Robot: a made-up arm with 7 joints.
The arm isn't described. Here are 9 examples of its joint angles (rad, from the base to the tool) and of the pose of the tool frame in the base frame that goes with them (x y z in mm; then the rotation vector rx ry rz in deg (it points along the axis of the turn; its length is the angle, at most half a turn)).
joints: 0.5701 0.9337 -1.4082 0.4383 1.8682 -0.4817 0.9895
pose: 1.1 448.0 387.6 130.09 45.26 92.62
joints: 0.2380 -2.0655 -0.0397 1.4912 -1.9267 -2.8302 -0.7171
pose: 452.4 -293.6 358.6 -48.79 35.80 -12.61
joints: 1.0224 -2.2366 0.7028 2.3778 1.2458 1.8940 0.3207
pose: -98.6 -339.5 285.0 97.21 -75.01 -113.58
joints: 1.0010 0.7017 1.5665 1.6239 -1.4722 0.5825 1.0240
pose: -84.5 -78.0 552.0 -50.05 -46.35 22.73
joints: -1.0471 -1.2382 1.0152 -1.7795 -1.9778 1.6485 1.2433
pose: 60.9 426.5 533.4 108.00 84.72 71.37
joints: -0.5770 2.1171 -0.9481 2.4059 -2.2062 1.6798 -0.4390
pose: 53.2 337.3 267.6 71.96 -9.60 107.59
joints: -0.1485 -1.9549 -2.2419 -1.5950 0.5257 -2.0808 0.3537
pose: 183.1 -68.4 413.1 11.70 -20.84 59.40
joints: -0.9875 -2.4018 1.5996 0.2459 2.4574 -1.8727 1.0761
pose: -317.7 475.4 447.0 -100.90 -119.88 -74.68
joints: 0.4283 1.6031 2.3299 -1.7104 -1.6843 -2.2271 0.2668
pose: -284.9 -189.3 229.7 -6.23 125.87 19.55
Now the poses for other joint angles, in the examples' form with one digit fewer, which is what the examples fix.
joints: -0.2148 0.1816 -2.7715 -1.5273 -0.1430 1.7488 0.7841
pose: -23 338 -32 100.3 80.7 -1.7
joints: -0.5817 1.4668 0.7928 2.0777 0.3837 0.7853 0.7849
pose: -44 -19 172 -28.7 36.9 16.1
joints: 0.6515 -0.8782 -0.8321 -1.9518 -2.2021 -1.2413 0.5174
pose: 59 49 248 106.7 31.6 90.7
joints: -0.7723 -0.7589 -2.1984 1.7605 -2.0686 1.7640 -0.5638
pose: -260 -20 381 -103.8 -95.4 -46.3
